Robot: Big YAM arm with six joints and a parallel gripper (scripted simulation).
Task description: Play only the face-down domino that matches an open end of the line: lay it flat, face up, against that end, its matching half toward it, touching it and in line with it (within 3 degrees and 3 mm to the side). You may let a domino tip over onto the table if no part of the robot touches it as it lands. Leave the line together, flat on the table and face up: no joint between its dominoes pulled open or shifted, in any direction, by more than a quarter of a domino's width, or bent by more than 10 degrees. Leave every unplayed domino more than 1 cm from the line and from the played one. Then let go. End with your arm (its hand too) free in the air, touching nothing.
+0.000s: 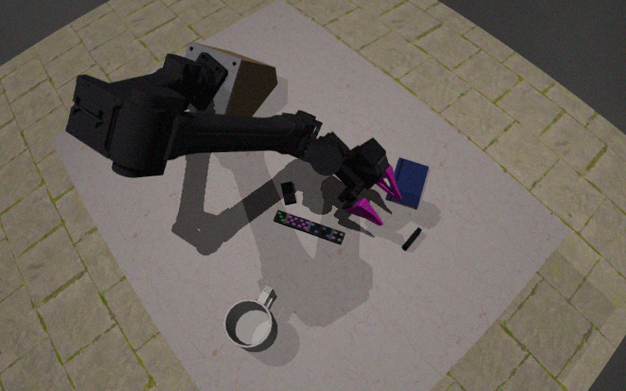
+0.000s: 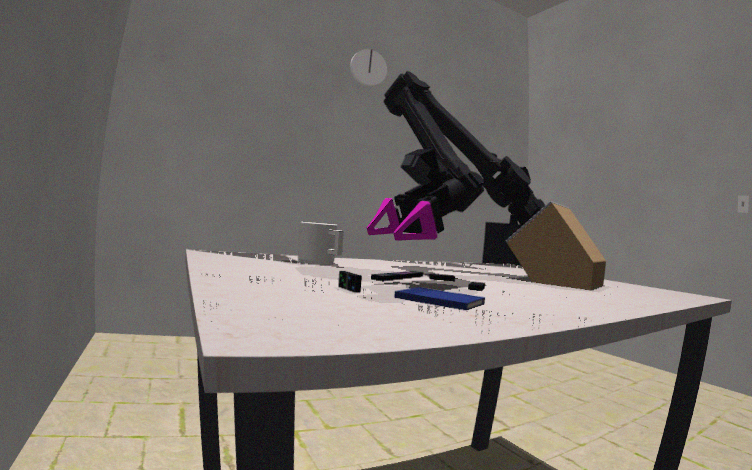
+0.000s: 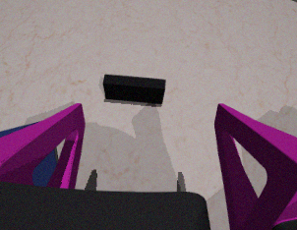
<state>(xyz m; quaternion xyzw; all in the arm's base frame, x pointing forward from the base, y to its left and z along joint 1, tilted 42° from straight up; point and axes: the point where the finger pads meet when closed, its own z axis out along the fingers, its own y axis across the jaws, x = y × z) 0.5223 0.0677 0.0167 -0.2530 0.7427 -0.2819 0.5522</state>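
The domino lies 8 cm below my hand, 7 cm ahead of it and 2 cm to the left of it. Also, from my hand: blue book (13 cm to the left, 9 cm below, 2 cm behind); then mug (35 cm to the right, 5 cm below, 5 cm behind).
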